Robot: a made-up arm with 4 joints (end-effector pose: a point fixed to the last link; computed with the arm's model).
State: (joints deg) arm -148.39 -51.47 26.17 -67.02
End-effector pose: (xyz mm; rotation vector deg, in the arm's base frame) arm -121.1 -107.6 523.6 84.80 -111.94 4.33
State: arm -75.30 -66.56 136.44 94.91
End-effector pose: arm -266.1 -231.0 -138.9 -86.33 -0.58 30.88
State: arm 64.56 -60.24 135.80 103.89
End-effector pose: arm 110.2 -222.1 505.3 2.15 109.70 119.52
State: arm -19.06 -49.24 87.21 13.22
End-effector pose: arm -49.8 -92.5 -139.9 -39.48 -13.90 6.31
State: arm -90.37 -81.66 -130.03 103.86
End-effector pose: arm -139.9 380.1 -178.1 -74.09 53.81 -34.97
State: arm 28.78 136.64 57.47 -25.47
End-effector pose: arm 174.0 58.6 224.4 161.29 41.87 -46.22
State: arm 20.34 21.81 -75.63 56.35
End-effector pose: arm -365.6 -175.9 31.5 57.16 -8.76 42.10
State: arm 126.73 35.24 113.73 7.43
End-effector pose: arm 113.2 -190.8 161.0 -71.91 46.13 150.06
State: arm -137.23 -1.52 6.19 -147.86
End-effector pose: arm -126.0 -698.0 386.9 153.93 -47.02 -62.37
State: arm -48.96 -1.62 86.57 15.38
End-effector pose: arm -27.5 -207.0 -45.9 -82.87 -28.13 -23.90
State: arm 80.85 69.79 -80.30 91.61
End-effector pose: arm -122.2 -452.6 431.5 68.77 53.79 67.50
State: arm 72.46 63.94 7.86 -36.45
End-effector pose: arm 79.0 -159.2 -29.4 -75.60 38.72 15.75
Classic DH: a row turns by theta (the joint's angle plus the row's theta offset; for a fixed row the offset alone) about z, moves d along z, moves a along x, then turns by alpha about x. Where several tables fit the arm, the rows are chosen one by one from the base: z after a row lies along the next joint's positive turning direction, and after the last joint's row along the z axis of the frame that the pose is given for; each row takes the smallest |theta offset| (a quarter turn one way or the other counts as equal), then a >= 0, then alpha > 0; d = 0 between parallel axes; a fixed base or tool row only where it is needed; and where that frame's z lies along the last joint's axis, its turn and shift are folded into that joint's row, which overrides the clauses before.
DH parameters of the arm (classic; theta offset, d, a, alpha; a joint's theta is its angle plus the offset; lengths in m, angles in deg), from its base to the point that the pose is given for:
base (fixed): 0 0.1218 0 -90
joint 1: 90 0.0051 0.0334 -90
joint 2: 73.98 0 0.1398 0
joint 3: 16.02 -0.0219 0.31 -90
joint 4: 12.35 0 -0.3577 0
tool (fixed): 77.65 -0.0798 0 0

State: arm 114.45 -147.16 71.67 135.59
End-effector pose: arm -556.3 62.6 559.2 96.88 -7.26 26.39
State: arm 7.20 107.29 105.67 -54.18
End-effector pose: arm 277.2 88.1 237.6 133.40 71.40 -28.85
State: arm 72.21 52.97 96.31 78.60
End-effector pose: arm 164.6 124.2 527.2 80.97 -98.68 -92.42
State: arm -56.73 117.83 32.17 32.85
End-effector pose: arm -295.7 44.0 38.5 -126.27 18.18 -55.82
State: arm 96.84 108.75 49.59 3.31
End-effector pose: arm 175.4 -49.7 175.9 -109.45 26.93 124.75
